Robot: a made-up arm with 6 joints. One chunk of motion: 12 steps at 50 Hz.
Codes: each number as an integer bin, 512 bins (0 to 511) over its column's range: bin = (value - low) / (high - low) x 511, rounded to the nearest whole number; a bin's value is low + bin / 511 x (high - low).
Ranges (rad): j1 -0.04..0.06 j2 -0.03..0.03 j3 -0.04..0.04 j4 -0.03..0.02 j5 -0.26..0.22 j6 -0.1..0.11
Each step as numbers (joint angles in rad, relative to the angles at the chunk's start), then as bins.
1 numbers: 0.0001 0.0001 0.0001 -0.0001 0.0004 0.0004
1 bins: 205 256 256 306 277 244
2 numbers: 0.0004 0.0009 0.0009 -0.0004 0.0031 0.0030
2 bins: 206 263 261 303 280 251
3 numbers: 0.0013 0.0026 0.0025 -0.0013 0.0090 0.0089
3 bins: 211 278 271 293 286 265
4 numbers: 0.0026 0.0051 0.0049 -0.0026 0.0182 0.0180
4 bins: 218 299 287 280 296 287
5 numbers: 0.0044 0.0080 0.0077 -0.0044 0.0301 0.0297
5 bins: 227 324 305 262 309 316
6 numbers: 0.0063 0.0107 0.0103 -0.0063 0.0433 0.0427
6 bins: 237 347 321 242 323 347
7 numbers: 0.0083 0.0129 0.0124 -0.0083 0.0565 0.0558
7 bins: 247 365 335 222 337 379
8 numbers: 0.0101 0.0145 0.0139 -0.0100 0.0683 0.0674
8 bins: 256 379 344 204 350 407
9 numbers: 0.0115 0.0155 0.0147 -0.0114 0.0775 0.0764
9 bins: 263 388 349 190 359 429
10 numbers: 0.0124 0.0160 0.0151 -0.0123 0.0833 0.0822
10 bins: 268 392 352 181 365 443
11 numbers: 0.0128 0.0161 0.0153 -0.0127 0.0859 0.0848
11 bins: 270 393 353 177 368 450
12 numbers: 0.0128 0.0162 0.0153 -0.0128 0.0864 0.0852
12 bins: 270 393 353 176 369 451
